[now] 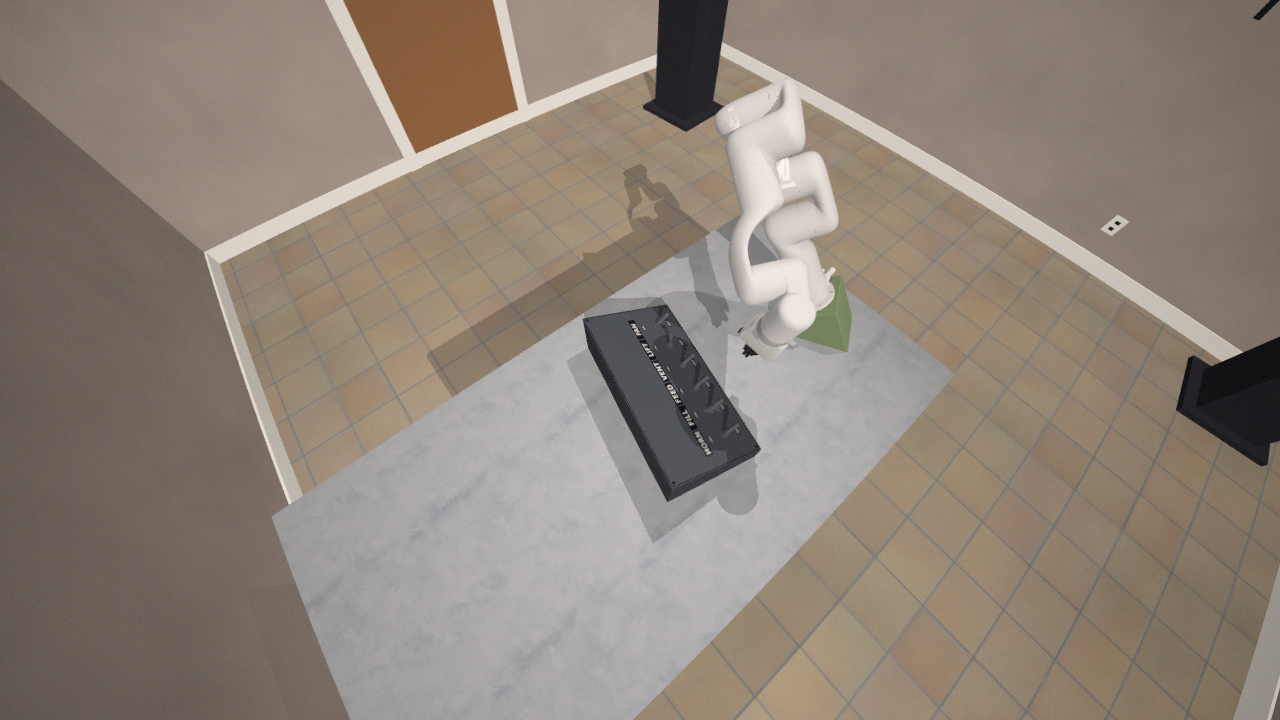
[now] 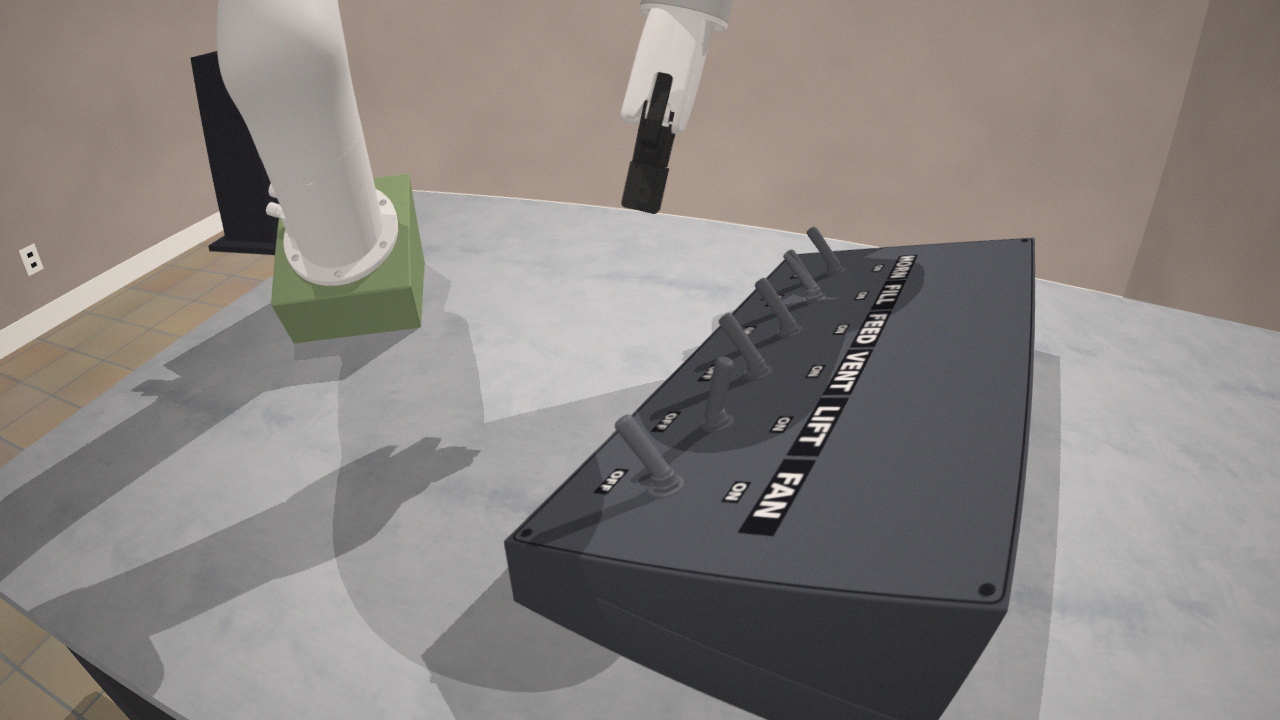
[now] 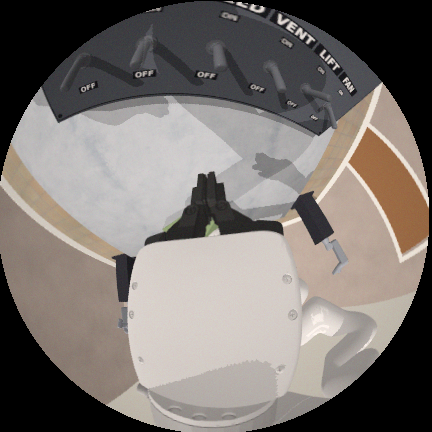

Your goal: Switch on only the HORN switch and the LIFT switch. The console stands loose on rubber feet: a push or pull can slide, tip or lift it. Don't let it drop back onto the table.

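Frame: origin at the arm's base, x up, y back, z right, level; metres.
Seen in the pictures: gripper, between the fingertips: (image 1: 747,351) (image 2: 640,209) (image 3: 208,183); arm's base, origin of its link: (image 1: 812,296) (image 2: 341,235).
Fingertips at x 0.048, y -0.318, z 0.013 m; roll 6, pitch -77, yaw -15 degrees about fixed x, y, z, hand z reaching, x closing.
Offsets run from my fingertips to a thing's middle. Level surfaces: height alone.
The dark console {dx -0.102, dy -0.188, dz +0.102 m} (image 1: 626,394) (image 2: 948,402) (image 3: 185,22) rests on the table with its row of levers facing the arm's base. The HORN lever {dx -0.054, dy -0.167, dz -0.095 m} (image 2: 824,249) (image 3: 75,72) leans to its OFF side. The LIFT lever {dx -0.049, dy -0.087, dz +0.181 m} (image 2: 718,394) (image 3: 316,93) is tilted differently from its neighbours, toward its ON side. The FAN lever {dx -0.054, dy -0.051, dz +0.245 m} (image 2: 644,450) (image 3: 330,115), VENT lever {dx -0.054, dy -0.097, dz +0.109 m} (image 2: 744,344) (image 3: 276,76), FEED lever {dx -0.054, dy -0.121, dz +0.041 m} (image 2: 776,307) (image 3: 218,56) and FILL lever {dx -0.054, dy -0.144, dz -0.027 m} (image 2: 802,274) (image 3: 142,51) lean to OFF. My gripper (image 1: 749,351) (image 2: 641,209) (image 3: 208,183) is shut and empty, above the table on the console's lever side, apart from the levers.
The grey table {dx -0.161 m} (image 1: 465,555) (image 2: 268,528) (image 3: 105,175) carries the console. The arm's green base block (image 1: 827,326) (image 2: 349,313) stands behind the gripper, on the lever side. Dark posts (image 1: 689,62) (image 1: 1239,402) stand on the floor beyond the table.
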